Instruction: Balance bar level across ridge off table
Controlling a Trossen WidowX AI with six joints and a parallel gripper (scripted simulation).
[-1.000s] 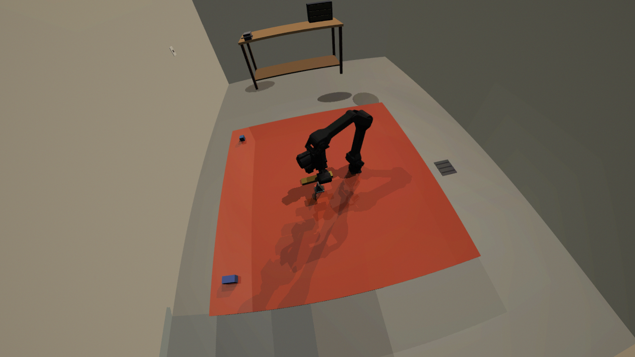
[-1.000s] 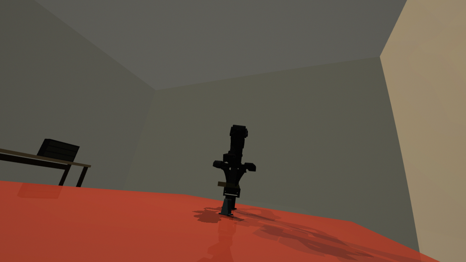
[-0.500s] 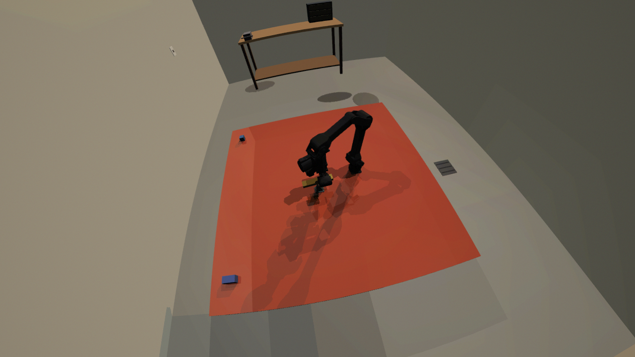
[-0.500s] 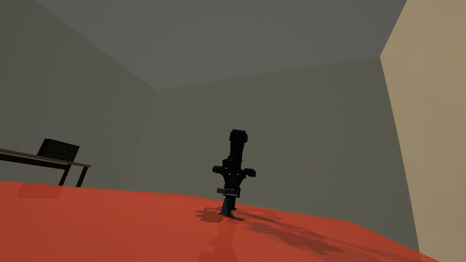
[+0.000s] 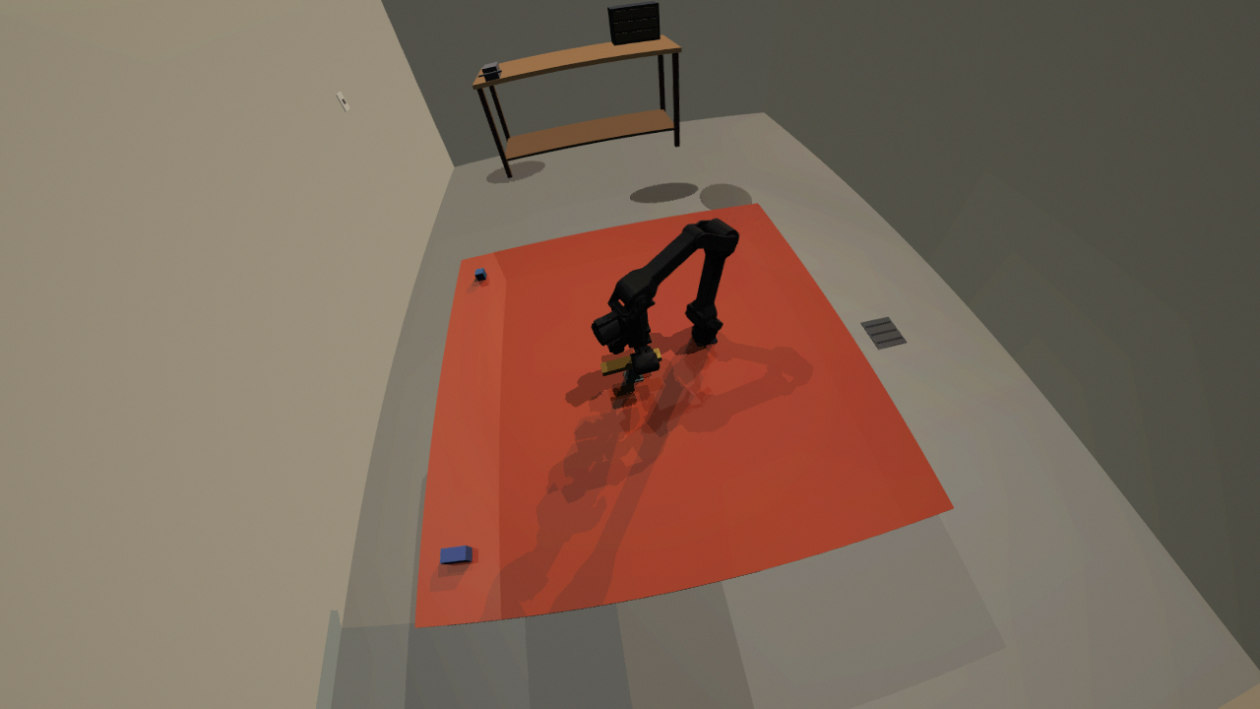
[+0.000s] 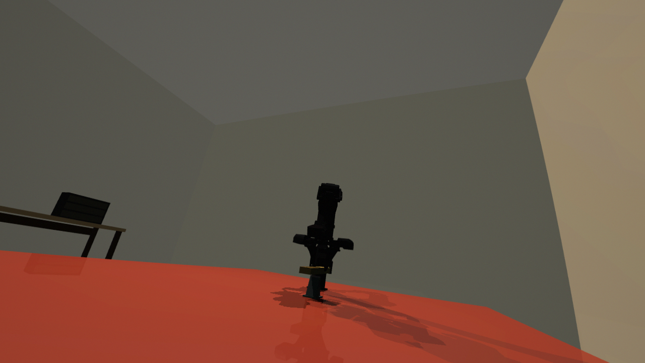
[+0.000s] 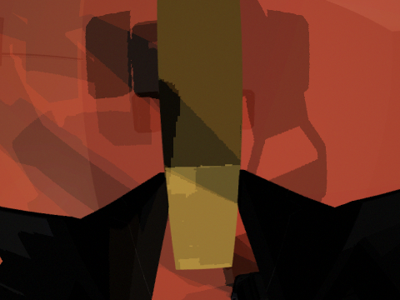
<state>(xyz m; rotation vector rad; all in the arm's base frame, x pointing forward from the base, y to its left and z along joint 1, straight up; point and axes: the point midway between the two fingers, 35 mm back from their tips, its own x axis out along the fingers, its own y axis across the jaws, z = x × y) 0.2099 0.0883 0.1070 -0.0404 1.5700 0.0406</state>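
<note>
Now: gripper tip 30 mm short of the yellow bar. From my gripper tip the other things lie so: blue cube (530 mm ahead, 590 mm to the right, 60 mm below).
</note>
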